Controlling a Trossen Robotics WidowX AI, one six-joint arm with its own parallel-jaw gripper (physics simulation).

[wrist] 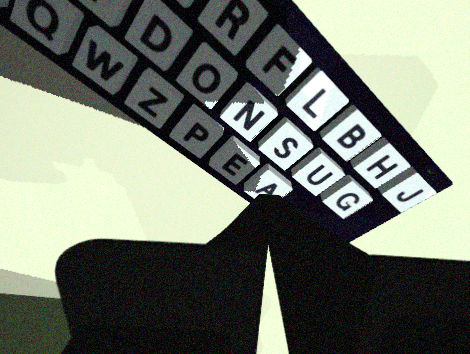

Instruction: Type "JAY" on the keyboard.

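Note:
A dark keyboard with letter keys runs from the upper left to the right of the wrist view. The J key is at its right end. The A key is just beyond my fingertips, and its lower part is hidden behind them. The Y key does not show in this view. My gripper is shut and empty, with its black fingertips together over the near edge of the A key. Whether the tips touch the key cannot be told.
The E key and P key lie left of the A key, and the U key and G key lie to its right. A pale table surrounds the keyboard. A dark green area shows at the lower left.

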